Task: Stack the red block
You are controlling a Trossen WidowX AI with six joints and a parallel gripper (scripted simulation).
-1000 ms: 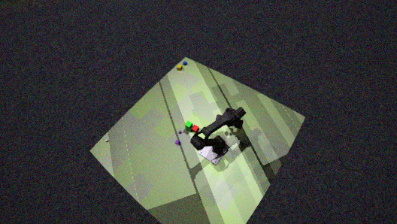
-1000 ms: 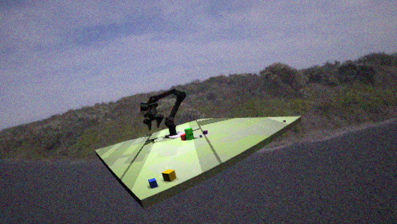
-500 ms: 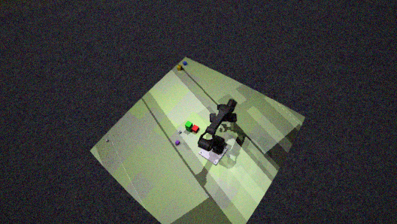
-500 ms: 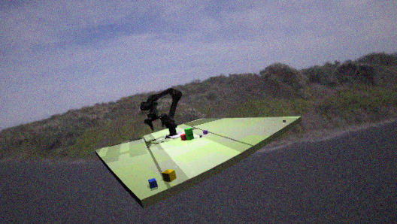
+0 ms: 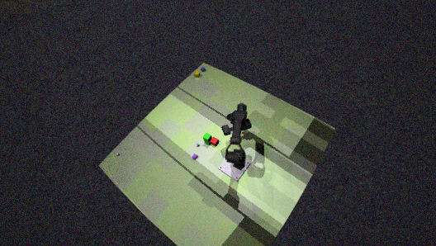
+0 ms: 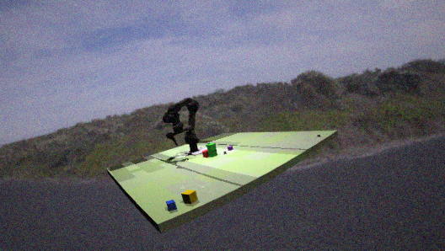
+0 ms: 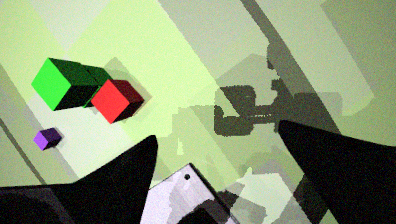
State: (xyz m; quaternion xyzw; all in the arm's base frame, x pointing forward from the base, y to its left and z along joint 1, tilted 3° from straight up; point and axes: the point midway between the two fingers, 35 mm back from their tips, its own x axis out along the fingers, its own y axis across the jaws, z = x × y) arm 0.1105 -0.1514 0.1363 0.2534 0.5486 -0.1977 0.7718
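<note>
Now: gripper tip 110 mm short of the red block, 90 mm to the right of it and 90 mm above it. The rest, counted from my gripper tip: yellow block (610 mm ahead, 390 mm to the right, 90 mm below); then grey block (200 mm ahead, 170 mm to the left, 100 mm below); then purple block (260 mm to the left, 160 mm ahead, 100 mm below).
</note>
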